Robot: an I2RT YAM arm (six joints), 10 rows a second.
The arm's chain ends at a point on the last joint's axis. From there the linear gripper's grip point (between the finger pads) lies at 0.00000 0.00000 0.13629 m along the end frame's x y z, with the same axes.
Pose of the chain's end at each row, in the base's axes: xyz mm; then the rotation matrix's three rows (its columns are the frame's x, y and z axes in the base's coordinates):
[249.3 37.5 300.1], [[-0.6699 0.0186 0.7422], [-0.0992 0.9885 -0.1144], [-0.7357 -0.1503 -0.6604]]
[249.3 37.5 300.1], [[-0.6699 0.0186 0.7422], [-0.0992 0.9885 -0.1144], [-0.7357 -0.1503 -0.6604]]
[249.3 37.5 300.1], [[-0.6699 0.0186 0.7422], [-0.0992 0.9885 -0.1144], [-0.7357 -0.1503 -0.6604]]
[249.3 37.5 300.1], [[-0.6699 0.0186 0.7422], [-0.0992 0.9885 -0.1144], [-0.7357 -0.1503 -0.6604]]
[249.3 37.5 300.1], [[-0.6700 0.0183 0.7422], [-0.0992 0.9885 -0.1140], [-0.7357 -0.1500 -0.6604]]
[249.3 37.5 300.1], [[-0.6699 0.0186 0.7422], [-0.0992 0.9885 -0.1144], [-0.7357 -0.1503 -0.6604]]
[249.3 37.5 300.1], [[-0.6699 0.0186 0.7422], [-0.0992 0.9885 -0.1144], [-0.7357 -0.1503 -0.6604]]
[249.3 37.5 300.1], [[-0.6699 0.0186 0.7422], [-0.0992 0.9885 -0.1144], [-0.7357 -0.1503 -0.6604]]
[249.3 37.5 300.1], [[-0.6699 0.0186 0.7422], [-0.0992 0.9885 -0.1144], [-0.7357 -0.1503 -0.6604]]
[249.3 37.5 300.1], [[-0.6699 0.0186 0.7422], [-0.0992 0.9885 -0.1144], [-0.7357 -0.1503 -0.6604]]
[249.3 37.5 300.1], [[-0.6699 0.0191 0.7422], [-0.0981 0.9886 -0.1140], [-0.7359 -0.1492 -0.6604]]
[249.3 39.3 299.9], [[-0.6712 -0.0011 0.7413], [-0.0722 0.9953 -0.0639], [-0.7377 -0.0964 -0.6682]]
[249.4 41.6 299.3], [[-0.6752 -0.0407 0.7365], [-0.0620 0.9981 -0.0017], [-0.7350 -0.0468 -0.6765]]
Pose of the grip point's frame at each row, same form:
[350.5 21.9 210.1], [[-0.6699 0.0186 0.7422], [-0.0992 0.9885 -0.1144], [-0.7357 -0.1503 -0.6604]]
[350.5 21.9 210.1], [[-0.6699 0.0186 0.7422], [-0.0992 0.9885 -0.1144], [-0.7357 -0.1503 -0.6604]]
[350.5 21.9 210.1], [[-0.6699 0.0186 0.7422], [-0.0992 0.9885 -0.1144], [-0.7357 -0.1503 -0.6604]]
[350.5 21.9 210.1], [[-0.6699 0.0186 0.7422], [-0.0992 0.9885 -0.1144], [-0.7357 -0.1503 -0.6604]]
[350.5 22.0 210.1], [[-0.6700 0.0183 0.7422], [-0.0992 0.9885 -0.1140], [-0.7357 -0.1500 -0.6604]]
[350.5 21.9 210.1], [[-0.6699 0.0186 0.7422], [-0.0992 0.9885 -0.1144], [-0.7357 -0.1503 -0.6604]]
[350.5 21.9 210.1], [[-0.6699 0.0186 0.7422], [-0.0992 0.9885 -0.1144], [-0.7357 -0.1503 -0.6604]]
[350.5 21.9 210.1], [[-0.6699 0.0186 0.7422], [-0.0992 0.9885 -0.1144], [-0.7357 -0.1503 -0.6604]]
[350.5 21.9 210.1], [[-0.6699 0.0186 0.7422], [-0.0992 0.9885 -0.1144], [-0.7357 -0.1503 -0.6604]]
[350.5 21.9 210.1], [[-0.6699 0.0186 0.7422], [-0.0992 0.9885 -0.1144], [-0.7357 -0.1503 -0.6604]]
[350.5 22.0 210.1], [[-0.6699 0.0191 0.7422], [-0.0981 0.9886 -0.1140], [-0.7359 -0.1492 -0.6604]]
[350.3 30.6 208.8], [[-0.6712 -0.0011 0.7413], [-0.0722 0.9953 -0.0639], [-0.7377 -0.0964 -0.6682]]
[349.8 41.4 207.1], [[-0.6752 -0.0407 0.7365], [-0.0620 0.9981 -0.0017], [-0.7350 -0.0468 -0.6765]]

